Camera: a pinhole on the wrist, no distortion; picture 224 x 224 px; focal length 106.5 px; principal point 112.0 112.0 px. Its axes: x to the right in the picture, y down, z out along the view. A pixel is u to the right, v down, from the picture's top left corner.
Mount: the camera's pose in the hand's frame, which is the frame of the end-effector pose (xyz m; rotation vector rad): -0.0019 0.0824 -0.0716 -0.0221 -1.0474 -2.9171
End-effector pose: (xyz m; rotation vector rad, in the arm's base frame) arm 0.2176 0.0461 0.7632 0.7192 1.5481 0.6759
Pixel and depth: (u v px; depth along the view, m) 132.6 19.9 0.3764
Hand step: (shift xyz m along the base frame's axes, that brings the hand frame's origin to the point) 0.0552 0.2934 0.4942
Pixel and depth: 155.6 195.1 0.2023
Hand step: 0.1970 -0.0025 0.0987
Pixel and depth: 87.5 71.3 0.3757
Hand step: 0.1456 0.3381 0.2744
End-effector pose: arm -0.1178 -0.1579 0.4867 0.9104 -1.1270 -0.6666
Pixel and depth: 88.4 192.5 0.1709
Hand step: -0.1211 -0.0272 0.1222
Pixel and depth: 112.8 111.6 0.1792
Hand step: -0.0631 0.0810 0.1806
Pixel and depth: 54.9 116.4 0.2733
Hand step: -0.0894 -0.0354 0.3096
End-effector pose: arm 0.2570 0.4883 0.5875 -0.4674 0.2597 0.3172
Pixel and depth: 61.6 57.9 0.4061
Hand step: 0.0037 0.5216 -0.1677
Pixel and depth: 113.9 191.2 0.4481
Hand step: 0.0483 0.3266 0.3735
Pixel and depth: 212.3 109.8 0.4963
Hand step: -0.5157 0.3694 0.2666
